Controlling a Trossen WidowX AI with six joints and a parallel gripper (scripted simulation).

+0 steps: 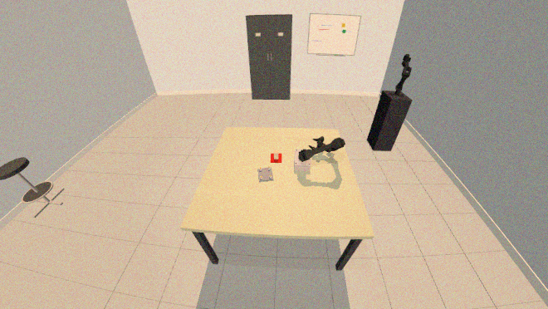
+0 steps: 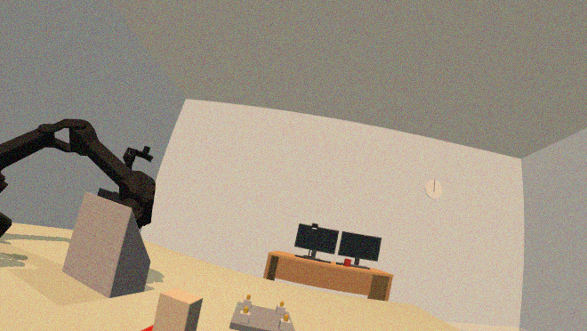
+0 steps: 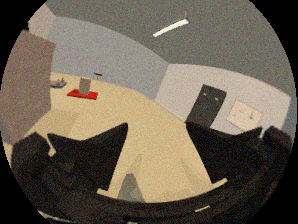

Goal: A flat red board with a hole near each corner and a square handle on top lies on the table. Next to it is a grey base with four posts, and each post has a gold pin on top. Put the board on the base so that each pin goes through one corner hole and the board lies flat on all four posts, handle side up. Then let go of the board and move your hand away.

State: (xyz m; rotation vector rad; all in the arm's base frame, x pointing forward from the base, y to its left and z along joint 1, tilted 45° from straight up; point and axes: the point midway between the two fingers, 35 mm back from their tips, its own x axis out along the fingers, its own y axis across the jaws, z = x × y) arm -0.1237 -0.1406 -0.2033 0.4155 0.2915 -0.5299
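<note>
Right now the red board is 330 mm ahead of my gripper tip, 150 mm to the left of it and 60 mm below it. The rest, counted from my gripper tip: grey base (410 mm ahead, 370 mm to the left, 70 mm below).
</note>
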